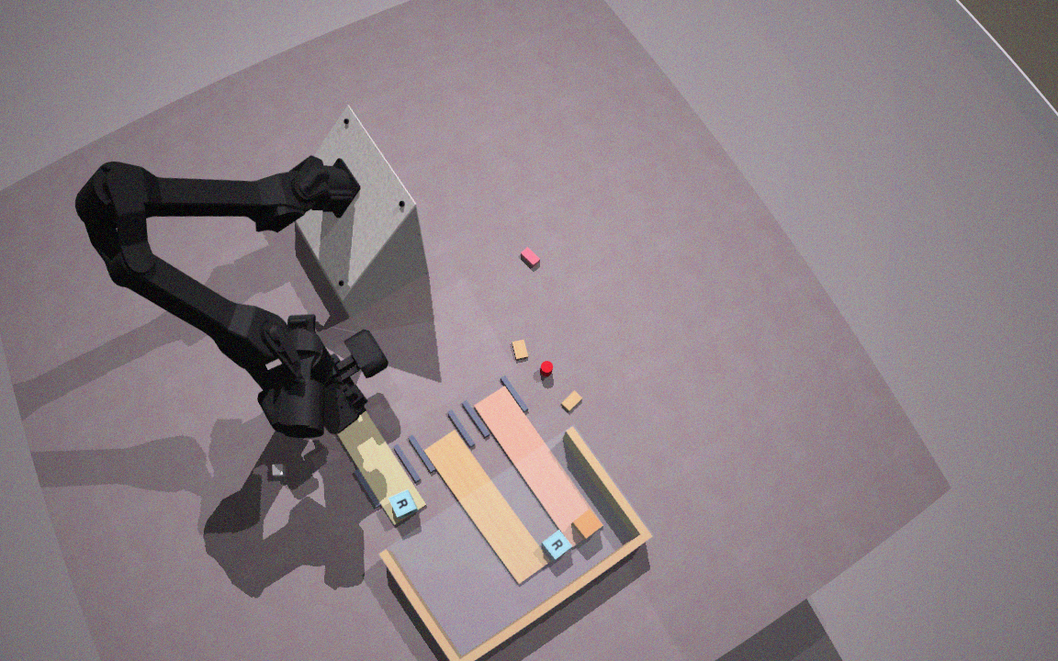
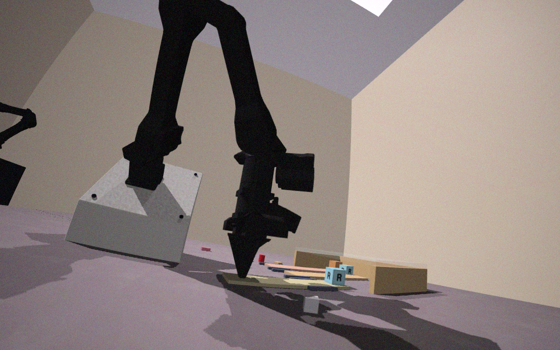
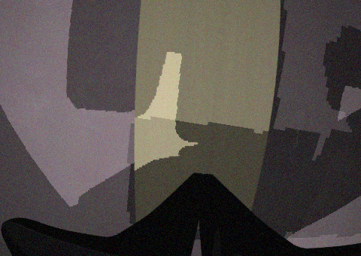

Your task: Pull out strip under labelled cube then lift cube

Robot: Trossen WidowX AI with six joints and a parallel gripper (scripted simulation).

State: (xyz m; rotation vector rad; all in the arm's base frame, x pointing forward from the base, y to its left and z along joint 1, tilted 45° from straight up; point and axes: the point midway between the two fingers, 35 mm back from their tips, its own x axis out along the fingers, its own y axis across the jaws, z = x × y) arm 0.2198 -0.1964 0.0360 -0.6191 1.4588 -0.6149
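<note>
My gripper tip is 130 mm to the left of the white cube and 50 mm short of it. From my gripper tip the other things lie so: pink block: 380 mm to the left, 30 mm behind; red peg: 290 mm to the left, 140 mm ahead, 10 mm above.
</note>
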